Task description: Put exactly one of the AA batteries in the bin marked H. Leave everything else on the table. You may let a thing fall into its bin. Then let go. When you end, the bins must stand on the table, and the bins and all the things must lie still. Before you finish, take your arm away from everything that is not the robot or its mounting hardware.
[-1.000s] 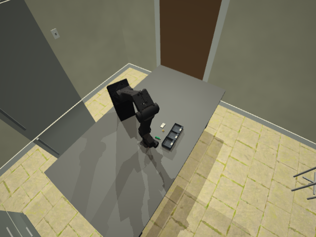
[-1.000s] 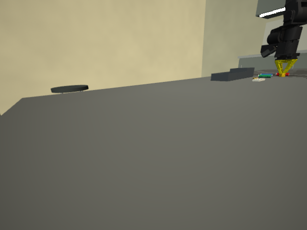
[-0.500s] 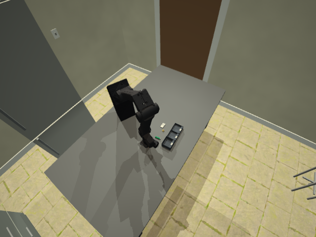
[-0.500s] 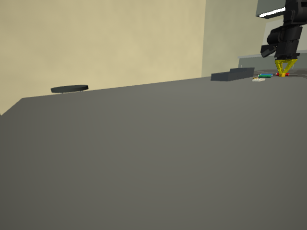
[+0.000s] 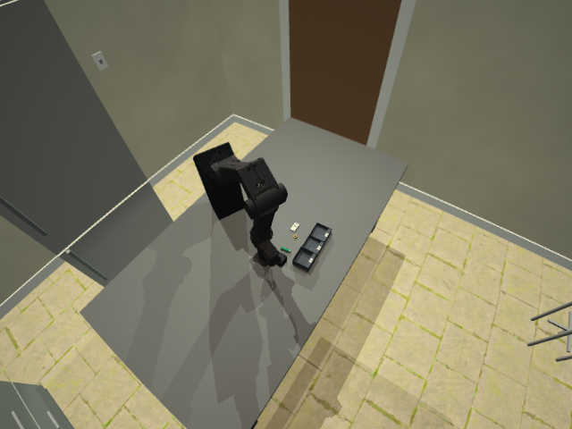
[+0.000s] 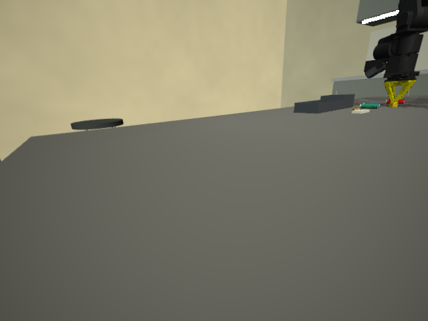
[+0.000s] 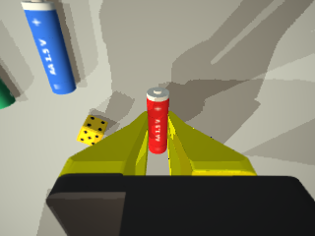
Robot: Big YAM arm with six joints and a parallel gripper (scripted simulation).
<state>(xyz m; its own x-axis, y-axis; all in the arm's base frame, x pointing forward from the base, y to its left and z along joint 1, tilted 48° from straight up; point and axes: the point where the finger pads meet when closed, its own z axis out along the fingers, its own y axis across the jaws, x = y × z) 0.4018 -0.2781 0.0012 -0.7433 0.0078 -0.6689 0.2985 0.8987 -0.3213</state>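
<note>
Now: hand 1 cm short of the yellow die, 5 cm to the right of it and 1 cm above it. Also, from my hand: red AA battery (right at my hand); then blue battery (7 cm ahead, 4 cm to the left, 1 cm below); then green battery (7 cm ahead, 9 cm to the left, 1 cm below).
</note>
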